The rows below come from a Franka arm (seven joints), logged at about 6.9 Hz.
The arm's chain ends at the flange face. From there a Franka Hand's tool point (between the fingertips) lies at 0.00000 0.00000 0.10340 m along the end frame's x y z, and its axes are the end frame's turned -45 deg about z.
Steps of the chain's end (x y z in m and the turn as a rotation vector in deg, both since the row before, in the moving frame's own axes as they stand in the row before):
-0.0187, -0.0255, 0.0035, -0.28, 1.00, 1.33
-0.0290, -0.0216, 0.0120, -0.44, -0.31, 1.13
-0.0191, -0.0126, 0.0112, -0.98, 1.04, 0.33
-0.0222, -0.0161, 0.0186, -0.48, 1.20, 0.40
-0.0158, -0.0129, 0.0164, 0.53, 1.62, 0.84
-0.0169, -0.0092, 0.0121, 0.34, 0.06, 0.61
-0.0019, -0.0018, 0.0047, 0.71, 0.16, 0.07
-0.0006, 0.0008, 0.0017, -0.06, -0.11, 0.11
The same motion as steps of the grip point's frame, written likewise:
0.0057, -0.0296, 0.0035, -0.91, 0.51, 1.33
-0.0062, -0.0356, 0.0120, -0.09, -0.53, 1.13
-0.0045, -0.0198, 0.0112, -1.43, 0.04, 0.33
-0.0034, -0.0249, 0.0186, -1.19, 0.51, 0.40
0.0007, -0.0189, 0.0164, -0.77, 1.52, 0.84
-0.0049, -0.0188, 0.0121, 0.20, 0.28, 0.61
0.0010, -0.0033, 0.0047, 0.39, 0.62, 0.07
-0.0012, 0.0001, 0.0017, 0.04, -0.12, 0.11

